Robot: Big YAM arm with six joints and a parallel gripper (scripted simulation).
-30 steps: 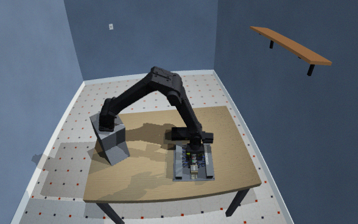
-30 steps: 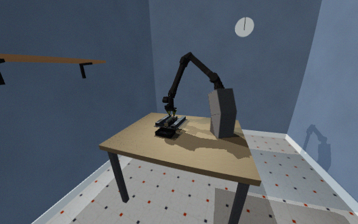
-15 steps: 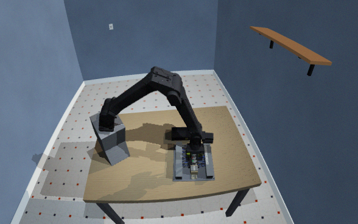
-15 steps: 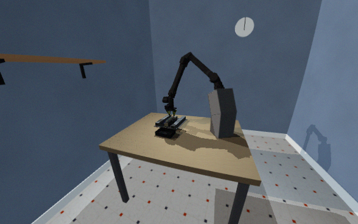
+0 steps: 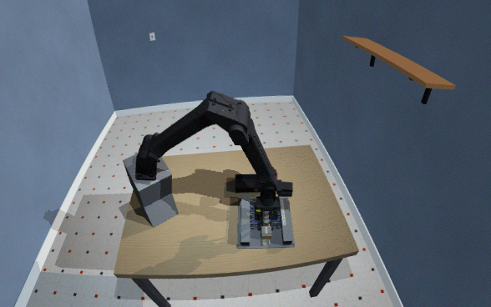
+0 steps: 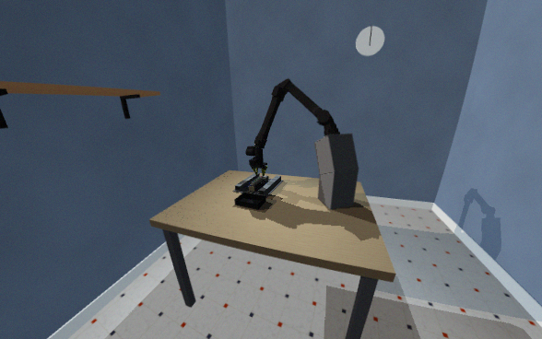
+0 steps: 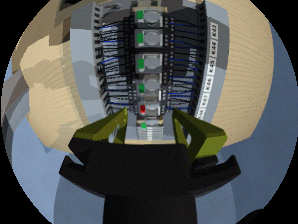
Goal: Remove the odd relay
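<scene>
My gripper is now 30 mm above the relay. Also, from my hand: black tray 280 mm to the left, 70 mm below, 20 mm behind.
</scene>
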